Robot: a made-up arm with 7 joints. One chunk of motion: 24 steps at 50 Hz.
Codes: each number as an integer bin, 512 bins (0 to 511) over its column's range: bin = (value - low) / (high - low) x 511, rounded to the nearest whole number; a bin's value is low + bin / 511 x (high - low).
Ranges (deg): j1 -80.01..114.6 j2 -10..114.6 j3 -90.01..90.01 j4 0..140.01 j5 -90.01..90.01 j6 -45.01..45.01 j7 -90.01..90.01
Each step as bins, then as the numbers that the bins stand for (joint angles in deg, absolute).
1 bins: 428 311 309 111 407 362 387
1 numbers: 82.99 65.83 18.85 30.41 53.37 18.76 46.33
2 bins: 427 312 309 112 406 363 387
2 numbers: 82.61 66.08 18.85 30.69 53.02 18.94 46.33
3 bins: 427 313 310 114 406 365 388
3 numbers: 82.61 66.32 19.20 31.24 53.02 19.29 46.68
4 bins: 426 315 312 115 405 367 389
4 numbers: 82.23 66.81 19.90 31.51 52.67 19.64 47.03
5 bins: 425 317 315 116 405 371 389
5 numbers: 81.85 67.30 20.96 31.78 52.67 20.35 47.03
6 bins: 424 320 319 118 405 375 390
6 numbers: 81.47 68.03 22.37 32.33 52.67 21.05 47.38
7 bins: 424 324 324 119 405 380 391
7 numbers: 81.47 69.00 24.13 32.61 52.67 21.93 47.74
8 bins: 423 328 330 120 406 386 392
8 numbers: 81.09 69.98 26.25 32.88 53.02 22.99 48.09
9 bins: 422 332 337 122 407 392 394
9 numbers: 80.71 70.95 28.71 33.43 53.37 24.05 48.79
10 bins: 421 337 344 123 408 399 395
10 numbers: 80.32 72.17 31.18 33.70 53.72 25.28 49.14
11 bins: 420 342 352 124 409 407 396
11 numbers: 79.94 73.39 34.00 33.98 54.08 26.69 49.50
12 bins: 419 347 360 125 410 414 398
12 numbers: 79.56 74.61 36.81 34.25 54.43 27.92 50.20
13 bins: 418 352 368 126 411 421 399
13 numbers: 79.18 75.83 39.63 34.52 54.78 29.16 50.55
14 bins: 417 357 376 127 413 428 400
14 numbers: 78.80 77.05 42.45 34.80 55.49 30.39 50.91
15 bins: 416 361 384 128 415 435 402
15 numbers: 78.42 78.02 45.27 35.07 56.19 31.62 51.61
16 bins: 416 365 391 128 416 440 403
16 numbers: 78.42 79.00 47.74 35.07 56.54 32.50 51.96
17 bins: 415 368 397 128 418 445 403
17 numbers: 78.04 79.73 49.85 35.07 57.25 33.38 51.96
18 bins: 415 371 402 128 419 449 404
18 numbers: 78.04 80.46 51.61 35.07 57.60 34.09 52.32
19 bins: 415 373 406 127 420 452 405
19 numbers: 78.04 80.95 53.02 34.80 57.95 34.62 52.67
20 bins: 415 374 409 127 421 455 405
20 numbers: 78.04 81.19 54.08 34.80 58.30 35.14 52.67
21 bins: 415 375 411 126 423 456 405
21 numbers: 78.04 81.44 54.78 34.52 59.01 35.32 52.67
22 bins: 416 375 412 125 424 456 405
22 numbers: 78.42 81.44 55.13 34.25 59.36 35.32 52.67
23 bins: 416 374 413 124 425 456 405
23 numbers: 78.42 81.19 55.49 33.98 59.71 35.32 52.67
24 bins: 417 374 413 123 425 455 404
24 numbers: 78.80 81.19 55.49 33.70 59.71 35.14 52.32
